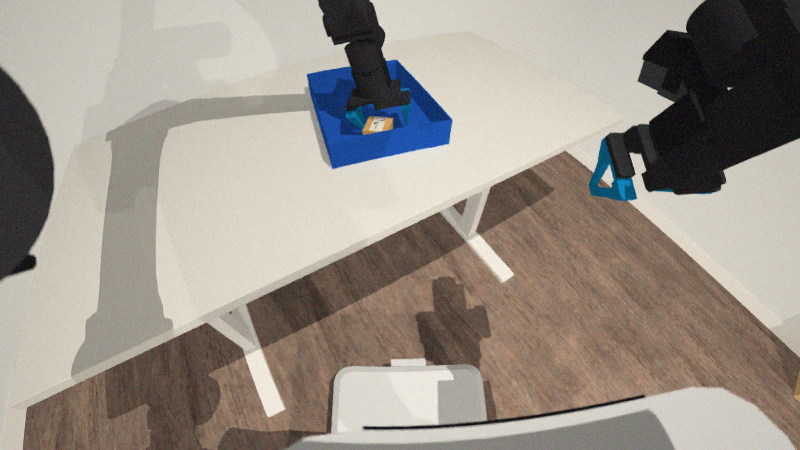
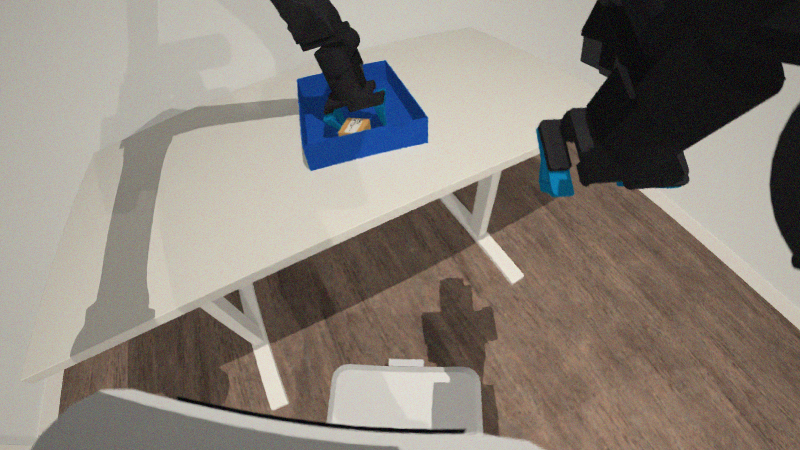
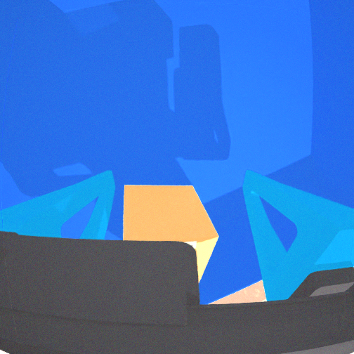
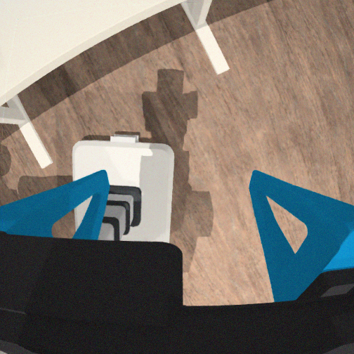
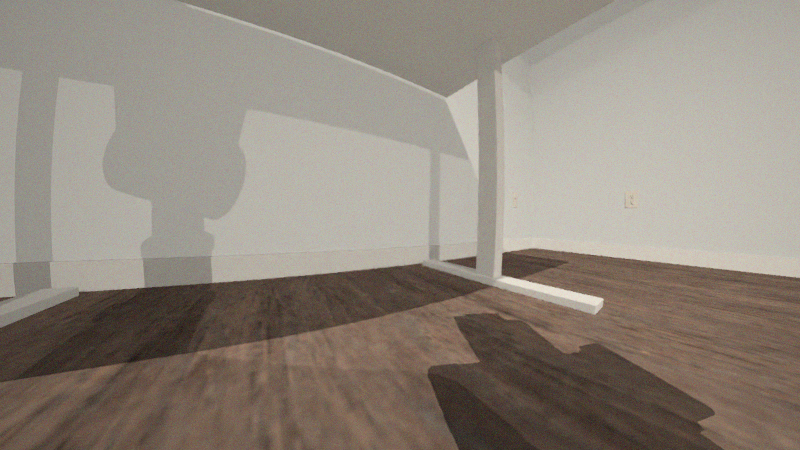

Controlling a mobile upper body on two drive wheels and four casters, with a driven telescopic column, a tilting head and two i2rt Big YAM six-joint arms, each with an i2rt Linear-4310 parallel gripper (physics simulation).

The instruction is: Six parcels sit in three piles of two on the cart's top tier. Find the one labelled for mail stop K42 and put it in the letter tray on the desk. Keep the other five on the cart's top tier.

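Frame: origin at the left arm's base, x ahead, y left, z up, level; centimetres.
Where they show: right gripper, between the fingertips: [image 1: 621, 187] [image 2: 580, 182].
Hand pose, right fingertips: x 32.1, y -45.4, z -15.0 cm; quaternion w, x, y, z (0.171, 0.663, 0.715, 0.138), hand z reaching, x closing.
Observation:
Things, the pixels of their top centre, and the offset from my right fingertips. Level surfaces: height alone.
- orange parcel, centre of its top: [image 1: 378, 123] [image 2: 354, 125] dy +31.4, dx +29.7, dz -12.4 cm
- blue letter tray, centre of its top: [image 1: 369, 91] [image 2: 351, 93] dy +33.7, dx +42.0, dz -11.4 cm
- white desk, height of its surface: dz -17.7 cm
An orange parcel [image 1: 369, 129] [image 2: 365, 125] [image 3: 160, 212] with a white label lies inside the blue letter tray [image 1: 391, 147] [image 2: 369, 148] [image 3: 270, 75], near its front wall. The label's print is too small to read. My left gripper [image 1: 383, 122] [image 2: 359, 122] [image 3: 178, 178] is open, pointing down into the tray, with its fingers apart on either side of the parcel. My right gripper [image 1: 648, 193] [image 2: 595, 190] [image 4: 179, 177] is open and empty, in the air beyond the desk's right front edge. The cart and the other parcels cannot be made out.
The tray stands on the white desk [image 1: 251, 195] [image 2: 251, 212] [image 4: 60, 40], toward its back. Desk feet [image 1: 491, 258] [image 2: 501, 258] [image 5: 548, 293] stand on the wood floor. The robot's white base [image 1: 391, 391] [image 2: 386, 391] [image 4: 155, 180] is in front. Walls stand behind and right.

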